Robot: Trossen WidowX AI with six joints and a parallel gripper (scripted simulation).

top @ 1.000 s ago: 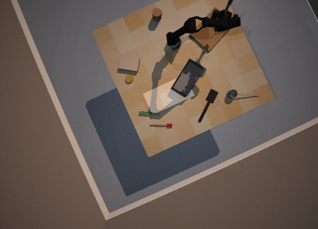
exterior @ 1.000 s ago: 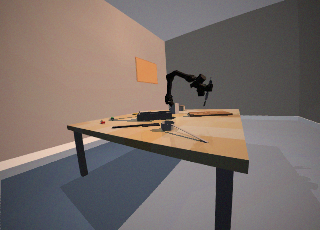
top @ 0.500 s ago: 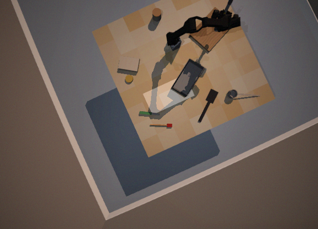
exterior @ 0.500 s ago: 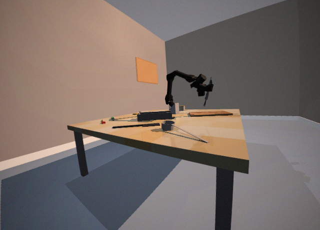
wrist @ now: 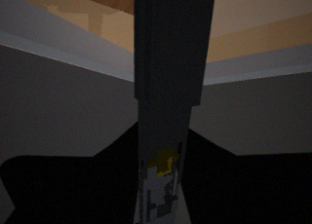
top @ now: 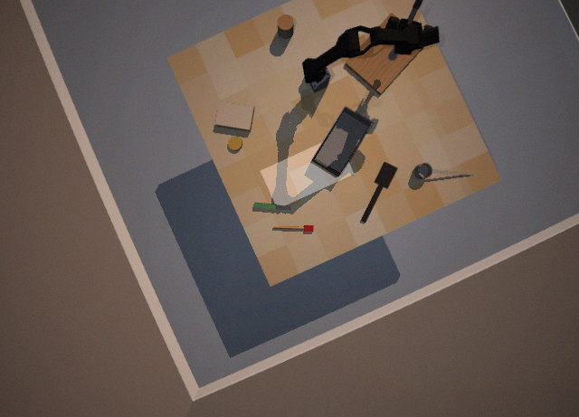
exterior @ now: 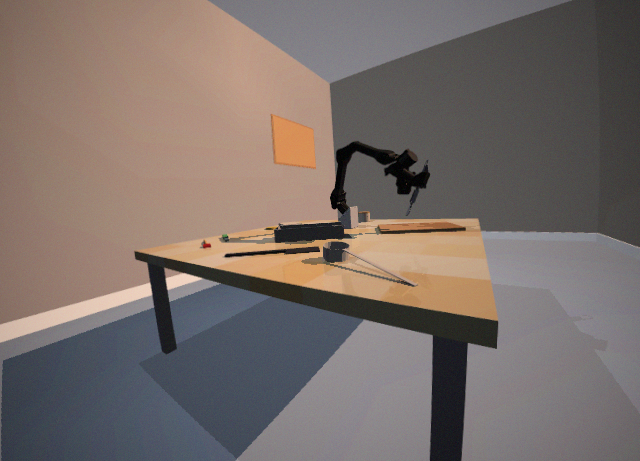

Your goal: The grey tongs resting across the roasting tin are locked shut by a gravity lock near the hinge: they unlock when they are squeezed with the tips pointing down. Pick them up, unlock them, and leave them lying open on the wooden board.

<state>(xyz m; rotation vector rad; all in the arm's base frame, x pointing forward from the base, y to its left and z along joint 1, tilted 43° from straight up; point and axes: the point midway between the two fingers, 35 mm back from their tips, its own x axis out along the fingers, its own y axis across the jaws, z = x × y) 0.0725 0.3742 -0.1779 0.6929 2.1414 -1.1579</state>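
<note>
The yellow slider lies 20 mm ahead of my gripper tip, 20 mm to the right of it and 20 mm above it. Also, from my gripper tip: roasting tin (290 mm ahead, 480 mm to the right, 170 mm below); wooden board (20 mm ahead, 40 mm to the right, 190 mm below); black spatula (590 mm ahead, 430 mm to the right, 190 mm below).
</note>
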